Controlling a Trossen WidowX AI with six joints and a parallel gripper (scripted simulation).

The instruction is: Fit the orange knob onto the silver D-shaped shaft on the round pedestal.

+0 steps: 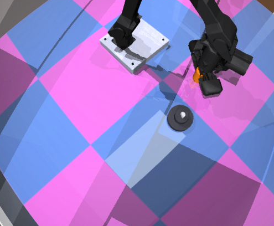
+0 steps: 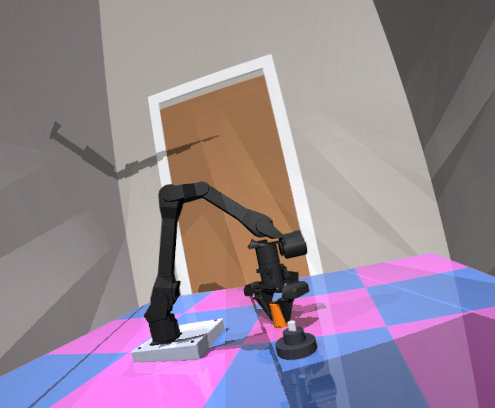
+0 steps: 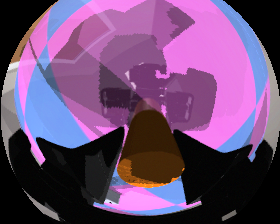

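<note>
My gripper tip is 30 mm below the orange knob. From my gripper tip the other things lie so: pedestal with D-shaped shaft 160 mm to the right, 50 mm ahead, 20 mm above.
</note>
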